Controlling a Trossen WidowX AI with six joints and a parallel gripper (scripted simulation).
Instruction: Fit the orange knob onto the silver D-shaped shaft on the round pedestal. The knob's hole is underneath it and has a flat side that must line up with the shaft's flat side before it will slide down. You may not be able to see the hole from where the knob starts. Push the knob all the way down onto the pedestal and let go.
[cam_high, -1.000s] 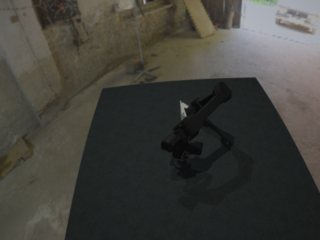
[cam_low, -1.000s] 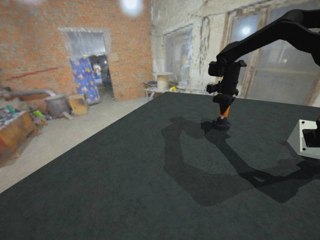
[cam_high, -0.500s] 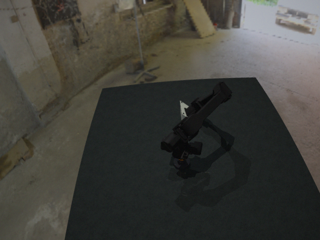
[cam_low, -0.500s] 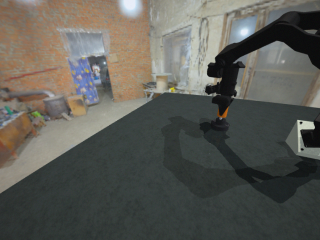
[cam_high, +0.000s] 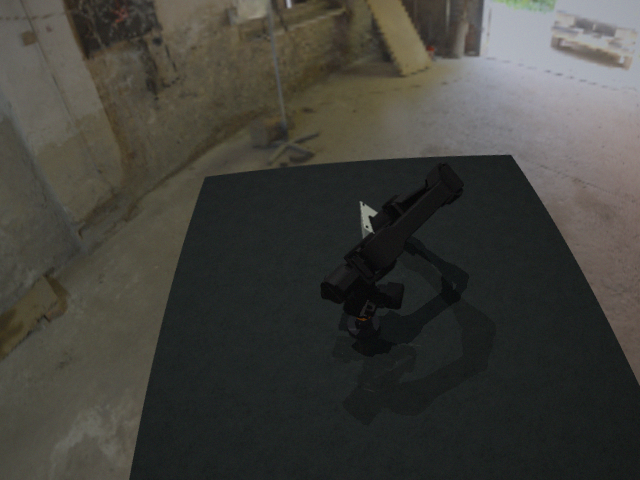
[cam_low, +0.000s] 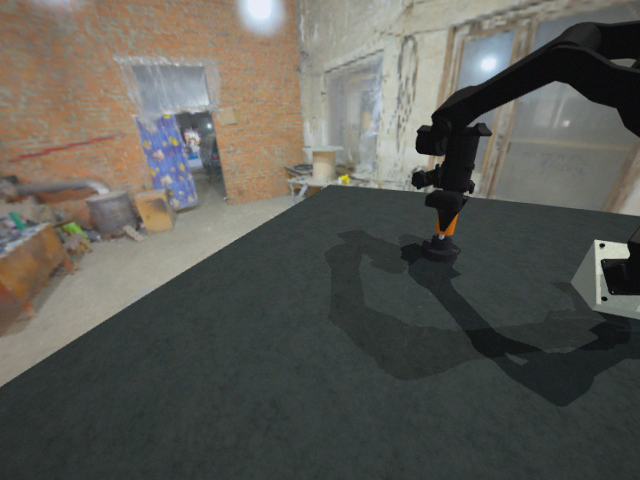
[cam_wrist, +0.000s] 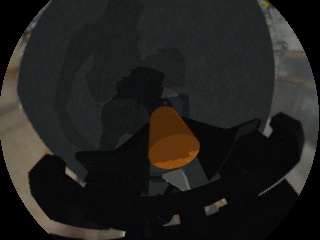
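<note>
My gripper tip is 3 cm below the orange knob. The rest, counted from my gripper tip: round pedestal: 4 cm below.
</note>
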